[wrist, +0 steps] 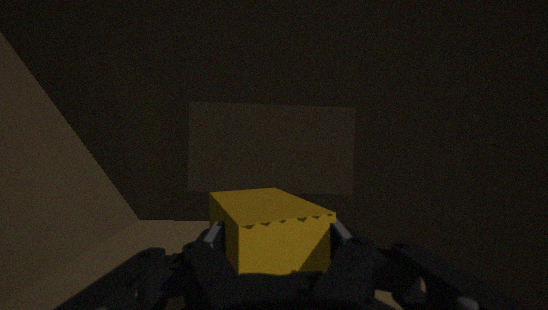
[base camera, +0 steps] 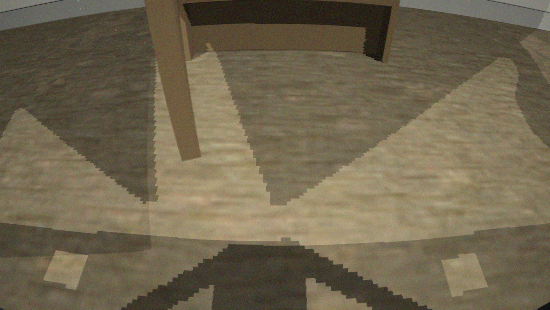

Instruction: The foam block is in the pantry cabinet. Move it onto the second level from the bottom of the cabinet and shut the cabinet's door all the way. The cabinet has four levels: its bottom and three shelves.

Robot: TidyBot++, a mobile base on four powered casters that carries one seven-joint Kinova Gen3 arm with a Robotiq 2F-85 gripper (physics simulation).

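Places are measured from the arm's base along level axes (x back, y left, z down), in millimetres.
Where they show: gripper, fingertip midpoint: [wrist: 276,233].
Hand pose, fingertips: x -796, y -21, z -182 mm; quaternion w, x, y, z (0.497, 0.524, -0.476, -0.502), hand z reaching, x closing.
After its pixels a point has its place.
The foam block [wrist: 282,245] {x -768, y -22, z -186 mm} is a yellow box between my fingers at the lower middle of the wrist view. My gripper [wrist: 276,233] {x -796, y -21, z -182 mm} is shut on it and holds it inside the cabinet [base camera: 277,38] {x -844, y -12, z 363 mm} [wrist: 42,150] {x -890, y 202, z -229 mm}, in front of the dark back panel. A board surface [wrist: 155,234] {x -1009, y 143, z -102 mm} of the cabinet shows below and left of the block; which level it is I cannot tell, and whether the block touches it is hidden. The cabinet door [base camera: 172,95] {x -297, y 76, z 176 mm} stands open at the left in the base view, swung out towards me. The gripper does not show in the base view.
The cabinet's left side wall slopes along the left of the wrist view. A paler rectangle [wrist: 272,148] {x -1346, y -45, z -232 mm} shows on the back panel above the block. In the base view the right side panel [base camera: 390,35] {x -790, y -284, z 319 mm} stands at the upper right, and shadows lie across the wooden floor [base camera: 350,200] {x -366, y -107, z 396 mm}.
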